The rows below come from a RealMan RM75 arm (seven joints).
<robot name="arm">
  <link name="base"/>
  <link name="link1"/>
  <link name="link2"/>
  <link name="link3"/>
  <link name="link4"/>
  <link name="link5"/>
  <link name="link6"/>
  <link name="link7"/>
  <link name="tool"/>
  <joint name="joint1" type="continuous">
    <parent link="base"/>
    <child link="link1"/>
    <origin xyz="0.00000 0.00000 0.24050"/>
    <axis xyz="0 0 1"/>
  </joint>
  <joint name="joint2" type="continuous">
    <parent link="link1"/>
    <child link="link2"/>
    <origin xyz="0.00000 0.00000 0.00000"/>
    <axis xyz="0 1 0"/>
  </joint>
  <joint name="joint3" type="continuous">
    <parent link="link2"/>
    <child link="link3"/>
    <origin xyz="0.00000 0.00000 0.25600"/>
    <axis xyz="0 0 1"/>
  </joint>
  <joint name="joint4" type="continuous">
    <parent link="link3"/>
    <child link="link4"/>
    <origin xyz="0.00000 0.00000 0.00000"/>
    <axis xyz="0 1 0"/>
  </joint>
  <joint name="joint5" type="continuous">
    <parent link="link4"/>
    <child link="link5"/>
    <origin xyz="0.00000 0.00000 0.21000"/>
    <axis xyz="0 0 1"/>
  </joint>
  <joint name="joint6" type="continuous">
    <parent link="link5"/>
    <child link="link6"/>
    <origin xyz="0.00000 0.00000 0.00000"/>
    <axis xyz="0 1 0"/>
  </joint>
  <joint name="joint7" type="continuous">
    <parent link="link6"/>
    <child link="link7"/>
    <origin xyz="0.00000 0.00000 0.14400"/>
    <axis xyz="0 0 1"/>
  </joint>
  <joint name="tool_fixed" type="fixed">
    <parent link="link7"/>
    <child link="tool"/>
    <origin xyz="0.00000 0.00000 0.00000"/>
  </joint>
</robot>
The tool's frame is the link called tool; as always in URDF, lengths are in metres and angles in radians. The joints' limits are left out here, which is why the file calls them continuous.
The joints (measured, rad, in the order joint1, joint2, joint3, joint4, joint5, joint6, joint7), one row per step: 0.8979 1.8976 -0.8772 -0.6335 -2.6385 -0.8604 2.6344; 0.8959 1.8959 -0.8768 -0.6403 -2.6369 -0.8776 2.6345; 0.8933 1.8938 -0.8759 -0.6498 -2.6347 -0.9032 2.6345; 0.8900 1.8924 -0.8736 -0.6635 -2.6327 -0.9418 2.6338; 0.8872 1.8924 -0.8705 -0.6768 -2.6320 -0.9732 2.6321; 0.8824 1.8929 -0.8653 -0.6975 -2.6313 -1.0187 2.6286; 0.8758 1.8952 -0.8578 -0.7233 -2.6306 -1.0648 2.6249; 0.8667 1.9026 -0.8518 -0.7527 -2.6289 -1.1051 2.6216; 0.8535 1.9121 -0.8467 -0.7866 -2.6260 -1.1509 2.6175; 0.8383 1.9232 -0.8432 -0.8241 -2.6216 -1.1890 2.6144; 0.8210 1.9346 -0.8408 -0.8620 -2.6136 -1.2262 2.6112; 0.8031 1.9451 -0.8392 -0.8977 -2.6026 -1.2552 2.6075; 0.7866 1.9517 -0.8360 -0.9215 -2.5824 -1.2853 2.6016; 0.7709 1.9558 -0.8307 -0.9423 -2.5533 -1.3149 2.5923; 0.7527 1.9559 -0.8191 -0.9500 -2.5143 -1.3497 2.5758; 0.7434 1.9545 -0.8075 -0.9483 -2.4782 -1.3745 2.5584
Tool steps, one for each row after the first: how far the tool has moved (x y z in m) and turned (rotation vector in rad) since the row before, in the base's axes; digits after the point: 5 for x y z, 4 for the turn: -0.00023 -0.00124 0.00066 -0.0096 0.0032 -0.0024; -0.00043 -0.00192 0.00067 -0.0149 0.0050 -0.0036; -0.00085 -0.00313 0.00013 -0.0243 0.0077 -0.0052; -0.00105 -0.00254 0.00018 -0.0191 0.0057 -0.0024; -0.00144 -0.00388 0.00047 -0.0272 0.0076 -0.0026; -0.00165 -0.00415 0.00091 -0.0245 0.0091 -0.0013; -0.00182 -0.00445 -0.00056 -0.0212 0.0101 0.0010; -0.00113 -0.00599 -0.00117 -0.0256 0.0113 -0.0002; -0.00130 -0.00554 -0.00070 -0.0175 0.0105 0.0028; -0.00100 -0.00601 -0.00084 -0.0168 0.0127 0.0028; -0.00073 -0.00535 -0.00031 -0.0101 0.0129 0.0046; -0.00009 -0.00562 -0.00091 -0.0148 0.0221 0.0017; -0.00085 -0.00517 -0.00014 -0.0130 0.0291 0.0061; 0.00164 -0.00673 -0.00039 -0.0197 0.0408 0.0019; -0.00023 -0.00406 -0.00046 -0.0147 0.0376 0.0078
